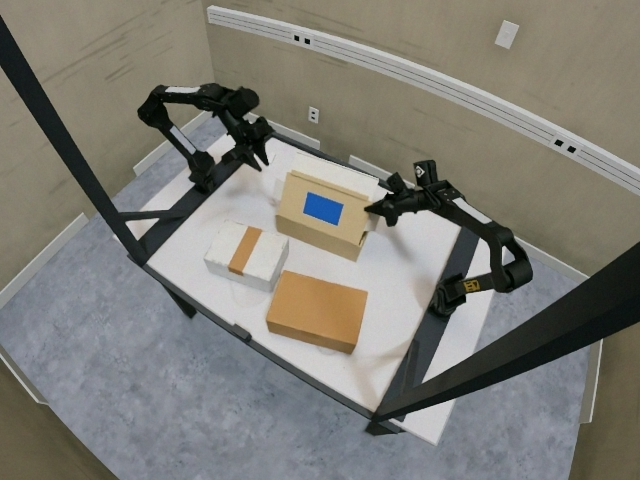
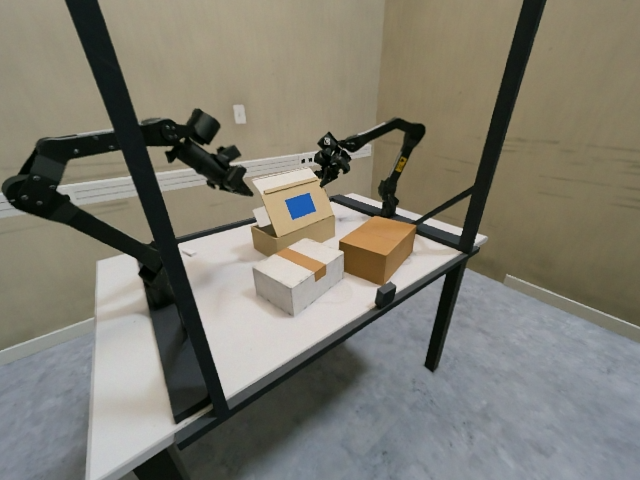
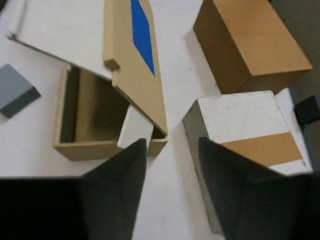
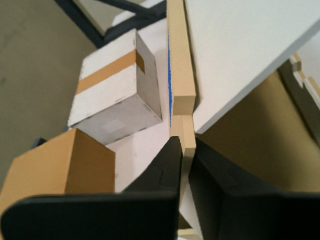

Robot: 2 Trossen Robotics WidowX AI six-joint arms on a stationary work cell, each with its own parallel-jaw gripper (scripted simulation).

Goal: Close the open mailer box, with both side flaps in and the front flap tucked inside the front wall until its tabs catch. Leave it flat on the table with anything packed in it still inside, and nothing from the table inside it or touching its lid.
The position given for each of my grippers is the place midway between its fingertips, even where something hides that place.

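Note:
There is my left gripper [image 1: 264, 169], which I also find in image 2 [image 2: 250, 196] and in image 3 [image 3: 172, 145]. My right gripper [image 1: 364, 208] is visible as well, and it shows again in image 2 [image 2: 319, 186] and in image 4 [image 4: 182, 144]. I can see a brown box [image 1: 304, 308] too, and that box appears in image 2 [image 2: 374, 251].

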